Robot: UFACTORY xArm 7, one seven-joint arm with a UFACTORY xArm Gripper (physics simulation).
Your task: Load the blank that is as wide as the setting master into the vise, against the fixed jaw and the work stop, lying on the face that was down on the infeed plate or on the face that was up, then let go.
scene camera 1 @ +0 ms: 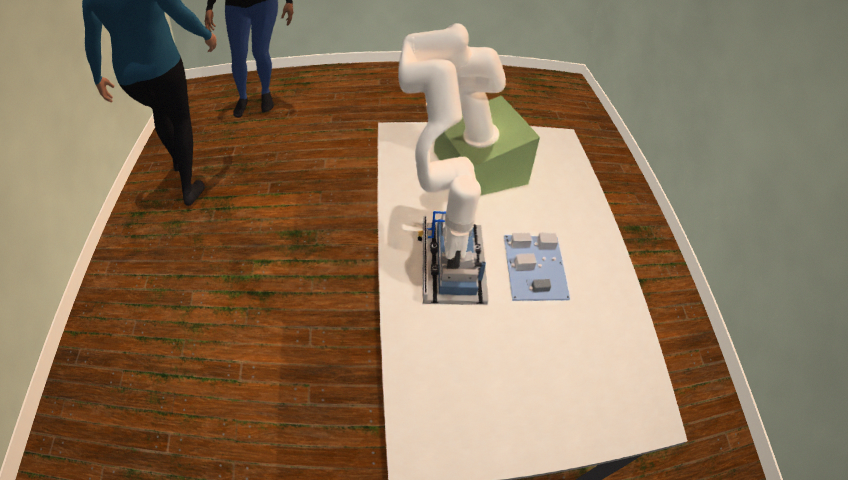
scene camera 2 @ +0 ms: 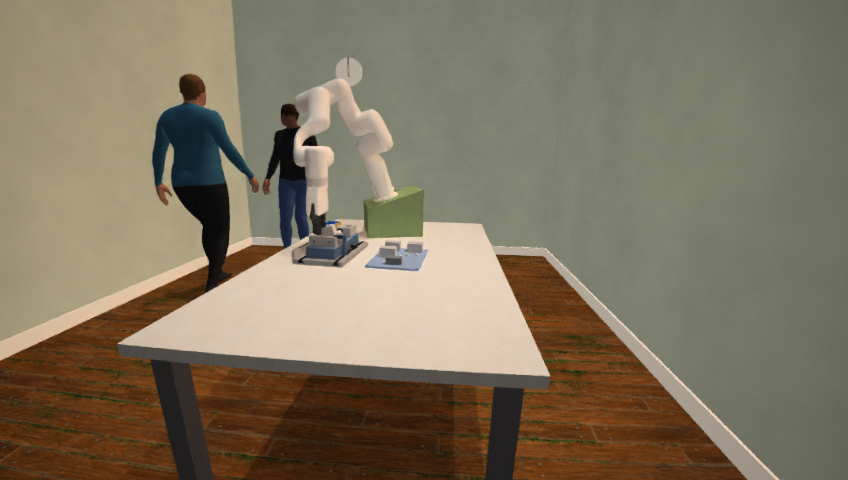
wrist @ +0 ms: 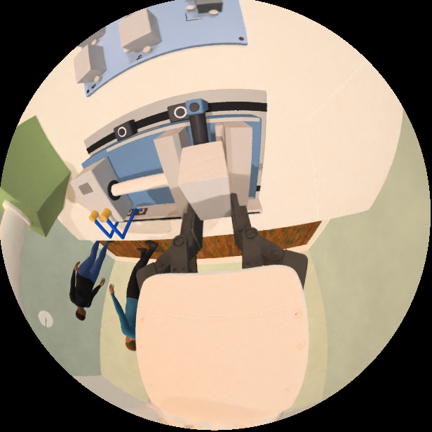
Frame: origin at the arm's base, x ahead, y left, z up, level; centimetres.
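Seen in the pictures: gripper, fingertip midpoint: (scene camera 1: 451,262) (scene camera 2: 319,233); arm's base, origin of the base link: (scene camera 1: 481,135) (scene camera 2: 385,198).
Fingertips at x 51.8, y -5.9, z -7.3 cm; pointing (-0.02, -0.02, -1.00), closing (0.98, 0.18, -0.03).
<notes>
Offsets run from my fingertips to a thing's top centre.
My gripper (wrist: 214,206) (scene camera 1: 454,259) (scene camera 2: 318,224) is shut on a pale grey block, the blank (wrist: 205,182), over the vise {dx -7.7, dy +1.0, dz -0.3 cm} (wrist: 131,156) (scene camera 1: 458,289) (scene camera 2: 324,252). In the wrist view the blank is between the movable jaw (wrist: 169,150) and the fixed jaw (wrist: 240,155), and its underside and any contact with the jaws are hidden. The work stop, a black rod (wrist: 199,131) with a blue head, points at the blank's far side. A dark block {dx -1.6, dy +28.5, dz -6.9 cm} (scene camera 1: 540,285) (scene camera 2: 393,260) (wrist: 209,6), perhaps the setting master, is on the blue plate {dx -10.1, dy +27.5, dz -9.4 cm} (scene camera 1: 553,274) (scene camera 2: 410,262) (wrist: 175,37).
Three grey blocks, one of them here {dx -9.6, dy +23.2, dz -5.8 cm} (scene camera 1: 525,261) (wrist: 139,30), also stand on the blue plate. Blue hooked rods with yellow ends (wrist: 106,215) are beside the vise. The green base block (scene camera 1: 505,166) (scene camera 2: 393,214) (wrist: 35,170) stands behind it. Two people stand beyond the table.
</notes>
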